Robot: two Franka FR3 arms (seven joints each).
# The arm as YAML. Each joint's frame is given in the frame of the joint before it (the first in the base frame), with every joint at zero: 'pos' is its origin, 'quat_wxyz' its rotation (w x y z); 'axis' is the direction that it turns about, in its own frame. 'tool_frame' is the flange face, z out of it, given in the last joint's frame.
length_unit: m
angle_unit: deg
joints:
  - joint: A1
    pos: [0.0, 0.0, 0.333]
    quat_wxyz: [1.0, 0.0, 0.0, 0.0]
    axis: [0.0, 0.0, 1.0]
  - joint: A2
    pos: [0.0, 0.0, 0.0]
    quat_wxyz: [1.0, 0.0, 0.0, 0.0]
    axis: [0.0, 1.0, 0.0]
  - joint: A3
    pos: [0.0, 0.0, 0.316]
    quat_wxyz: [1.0, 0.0, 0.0, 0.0]
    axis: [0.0, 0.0, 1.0]
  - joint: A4
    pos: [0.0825, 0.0, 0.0]
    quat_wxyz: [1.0, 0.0, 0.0, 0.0]
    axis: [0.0, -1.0, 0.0]
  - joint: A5
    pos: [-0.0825, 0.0, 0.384]
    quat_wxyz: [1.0, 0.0, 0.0, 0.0]
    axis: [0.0, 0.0, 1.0]
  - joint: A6
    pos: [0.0, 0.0, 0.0]
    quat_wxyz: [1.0, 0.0, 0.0, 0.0]
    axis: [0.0, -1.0, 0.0]
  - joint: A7
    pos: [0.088, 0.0, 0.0]
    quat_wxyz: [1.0, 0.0, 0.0, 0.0]
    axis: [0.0, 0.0, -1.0]
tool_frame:
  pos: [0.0, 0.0, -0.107]
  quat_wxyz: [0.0, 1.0, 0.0, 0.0]
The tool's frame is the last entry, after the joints.
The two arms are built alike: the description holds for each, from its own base.
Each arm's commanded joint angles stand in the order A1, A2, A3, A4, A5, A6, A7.
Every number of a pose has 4 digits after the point.
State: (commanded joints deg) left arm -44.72 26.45 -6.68 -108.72 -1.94 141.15 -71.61; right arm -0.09 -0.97 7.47 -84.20 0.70 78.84 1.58
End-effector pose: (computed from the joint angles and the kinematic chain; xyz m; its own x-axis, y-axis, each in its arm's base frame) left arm 0.4045 -0.4994 0.2696 0.9240 0.3803 -0.0387 0.3821 -0.9158 0.1236; right arm 0.5237 0.0701 0.6641 0.9917 0.1028 -0.0769 0.1025 -0.9947 -0.0078
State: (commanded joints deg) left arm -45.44 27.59 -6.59 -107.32 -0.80 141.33 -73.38; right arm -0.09 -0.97 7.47 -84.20 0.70 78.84 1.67
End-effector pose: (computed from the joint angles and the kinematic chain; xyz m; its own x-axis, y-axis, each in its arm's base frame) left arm 0.4034 -0.5088 0.2675 0.9218 0.3868 -0.0279 0.3871 -0.9133 0.1270; right arm 0.5237 0.0701 0.6641 0.9919 0.1013 -0.0769 0.1010 -0.9949 -0.0077
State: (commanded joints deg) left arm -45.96 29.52 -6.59 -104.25 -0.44 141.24 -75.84; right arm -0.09 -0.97 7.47 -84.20 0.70 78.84 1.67
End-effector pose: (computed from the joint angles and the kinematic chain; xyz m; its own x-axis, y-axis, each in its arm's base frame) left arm 0.4082 -0.5227 0.2686 0.9091 0.4156 -0.0279 0.4151 -0.8984 0.1434; right arm 0.5237 0.0701 0.6641 0.9919 0.1013 -0.0769 0.1010 -0.9949 -0.0077
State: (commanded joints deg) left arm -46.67 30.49 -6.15 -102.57 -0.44 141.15 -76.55; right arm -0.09 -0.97 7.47 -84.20 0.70 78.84 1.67
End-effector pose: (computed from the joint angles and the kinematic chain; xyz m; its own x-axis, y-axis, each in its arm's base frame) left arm 0.4104 -0.5304 0.2698 0.9059 0.4227 -0.0251 0.4213 -0.8940 0.1527; right arm 0.5237 0.0701 0.6641 0.9919 0.1013 -0.0769 0.1010 -0.9949 -0.0077
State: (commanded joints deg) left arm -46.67 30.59 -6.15 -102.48 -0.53 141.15 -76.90; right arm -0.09 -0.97 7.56 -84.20 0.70 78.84 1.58
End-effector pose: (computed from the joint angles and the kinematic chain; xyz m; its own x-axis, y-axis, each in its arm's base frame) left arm 0.4107 -0.5307 0.2693 0.9028 0.4291 -0.0274 0.4281 -0.8908 0.1526; right arm 0.5236 0.0709 0.6640 0.9916 0.1044 -0.0769 0.1041 -0.9945 -0.0078
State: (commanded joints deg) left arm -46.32 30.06 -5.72 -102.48 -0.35 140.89 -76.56; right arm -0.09 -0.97 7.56 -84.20 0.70 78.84 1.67
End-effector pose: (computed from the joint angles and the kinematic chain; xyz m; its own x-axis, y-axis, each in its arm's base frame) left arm 0.4176 -0.5254 0.2748 0.9012 0.4331 -0.0188 0.4305 -0.8891 0.1556; right arm 0.5236 0.0709 0.6640 0.9917 0.1028 -0.0769 0.1026 -0.9947 -0.0077
